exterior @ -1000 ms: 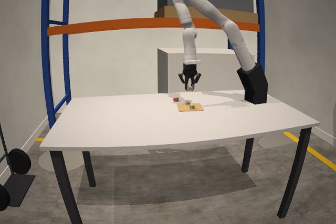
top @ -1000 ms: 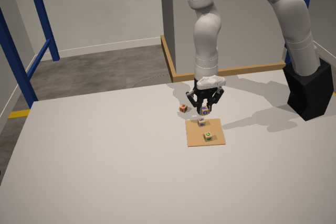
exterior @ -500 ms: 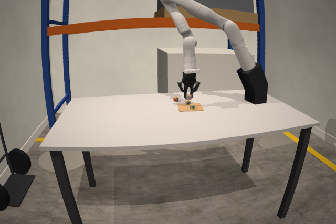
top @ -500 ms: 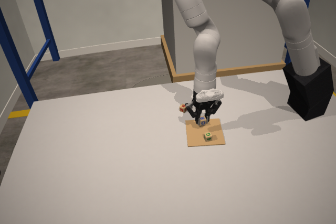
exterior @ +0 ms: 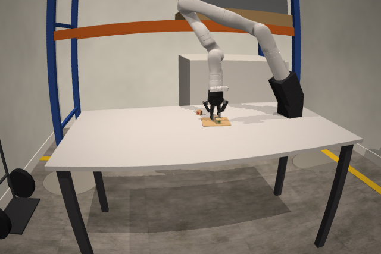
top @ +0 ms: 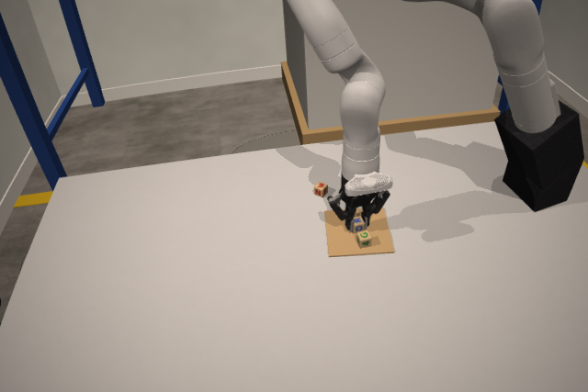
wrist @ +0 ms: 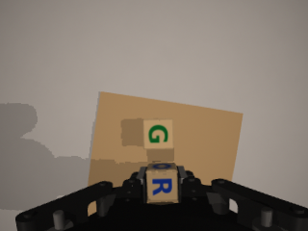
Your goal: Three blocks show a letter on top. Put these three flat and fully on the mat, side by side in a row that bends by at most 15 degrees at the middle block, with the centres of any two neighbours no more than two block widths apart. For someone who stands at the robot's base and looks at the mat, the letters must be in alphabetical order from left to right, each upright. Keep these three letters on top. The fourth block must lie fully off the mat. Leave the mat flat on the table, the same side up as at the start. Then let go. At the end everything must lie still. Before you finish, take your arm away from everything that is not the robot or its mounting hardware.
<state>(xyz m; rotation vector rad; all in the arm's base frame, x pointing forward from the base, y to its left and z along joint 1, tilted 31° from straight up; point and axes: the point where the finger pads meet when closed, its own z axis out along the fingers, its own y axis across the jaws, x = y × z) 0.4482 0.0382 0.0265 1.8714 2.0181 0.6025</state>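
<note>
Right now the tan mat is 30 mm below my hand. Round my hand: block (40 mm to the right, 10 mm below).
</note>
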